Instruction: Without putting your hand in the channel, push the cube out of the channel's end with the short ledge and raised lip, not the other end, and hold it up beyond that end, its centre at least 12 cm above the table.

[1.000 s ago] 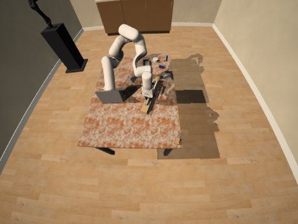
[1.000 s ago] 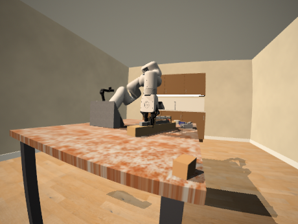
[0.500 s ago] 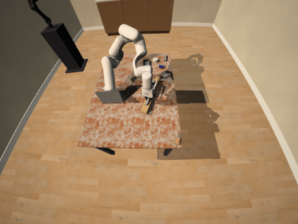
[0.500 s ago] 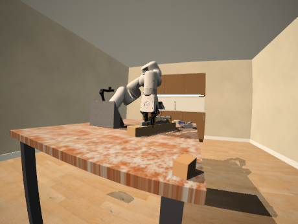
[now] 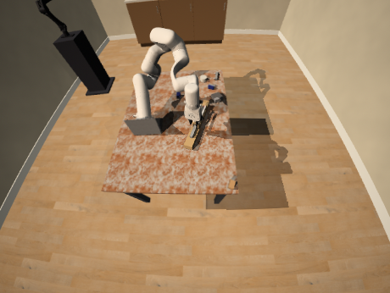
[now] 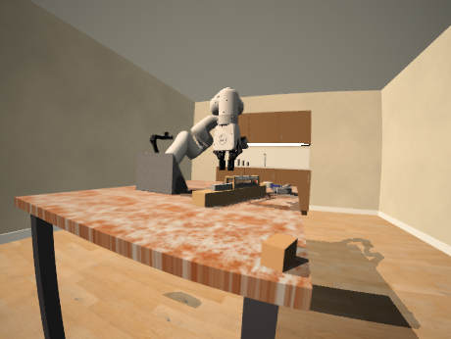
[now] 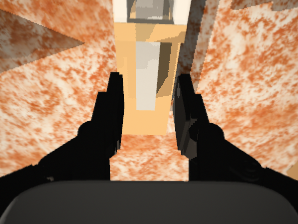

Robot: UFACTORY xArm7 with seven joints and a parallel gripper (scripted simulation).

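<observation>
Now: hand 22 cm to the right of the red cube, 9 cm short of it and 8 cm above it. The rest, counted from my hand: tan block (40 cm to the right, 21 cm ahead, 12 cm below); channel (11 cm to the left, 8 cm below, 4 cm ahead); pale grey stick (8 cm below).
</observation>
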